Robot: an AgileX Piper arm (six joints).
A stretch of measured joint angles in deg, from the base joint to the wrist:
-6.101, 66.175, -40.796, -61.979, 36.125, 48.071
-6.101, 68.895, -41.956, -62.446, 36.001, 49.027
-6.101, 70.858, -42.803, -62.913, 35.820, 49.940
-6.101, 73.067, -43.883, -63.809, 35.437, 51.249
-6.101, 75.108, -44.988, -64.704, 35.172, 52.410
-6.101, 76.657, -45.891, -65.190, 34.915, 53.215
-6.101, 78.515, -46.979, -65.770, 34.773, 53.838
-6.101, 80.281, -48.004, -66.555, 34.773, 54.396
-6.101, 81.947, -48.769, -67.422, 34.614, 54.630
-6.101, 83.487, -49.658, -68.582, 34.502, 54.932
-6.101, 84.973, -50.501, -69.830, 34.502, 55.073
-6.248, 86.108, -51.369, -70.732, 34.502, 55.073
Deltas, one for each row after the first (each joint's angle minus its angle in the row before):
0.000, 2.720, -1.160, -0.467, -0.124, 0.956
0.000, 1.963, -0.847, -0.467, -0.181, 0.913
0.000, 2.209, -1.080, -0.896, -0.383, 1.309
0.000, 2.041, -1.105, -0.895, -0.265, 1.161
0.000, 1.549, -0.903, -0.486, -0.257, 0.805
0.000, 1.858, -1.088, -0.580, -0.142, 0.623
0.000, 1.766, -1.025, -0.785, 0.000, 0.558
0.000, 1.666, -0.765, -0.867, -0.159, 0.234
0.000, 1.540, -0.889, -1.160, -0.112, 0.302
0.000, 1.486, -0.843, -1.248, 0.000, 0.141
-0.147, 1.135, -0.868, -0.902, 0.000, 0.000

